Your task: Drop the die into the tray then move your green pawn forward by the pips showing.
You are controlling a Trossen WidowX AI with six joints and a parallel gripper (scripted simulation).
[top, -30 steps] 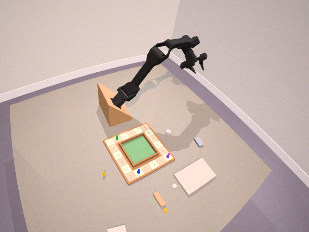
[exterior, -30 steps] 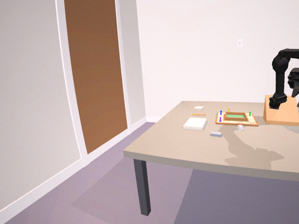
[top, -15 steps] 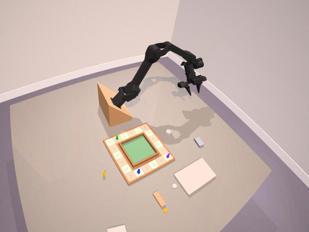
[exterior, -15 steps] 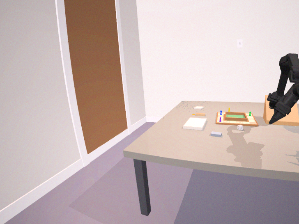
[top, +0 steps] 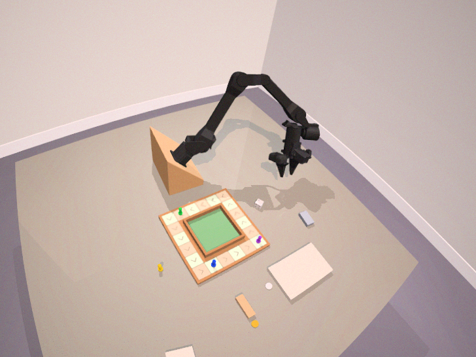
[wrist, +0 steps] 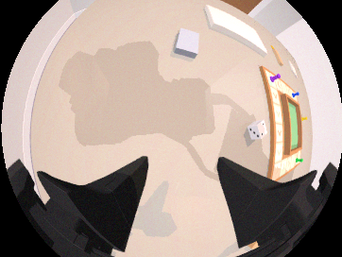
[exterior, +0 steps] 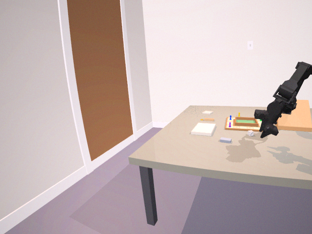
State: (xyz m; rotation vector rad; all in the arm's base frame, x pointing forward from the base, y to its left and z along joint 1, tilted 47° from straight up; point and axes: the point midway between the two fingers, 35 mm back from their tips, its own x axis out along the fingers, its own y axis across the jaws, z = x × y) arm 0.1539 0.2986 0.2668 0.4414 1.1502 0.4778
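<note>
The white die is 5 cm ahead of my gripper tip, 15 cm to the right of it and 5 cm below it. From my gripper tip the other things lie so: green tray 10 cm ahead, 36 cm to the right, 6 cm below; then purple pawn 19 cm ahead, 23 cm to the right, 4 cm below; then grey block 18 cm ahead, 6 cm below.
</note>
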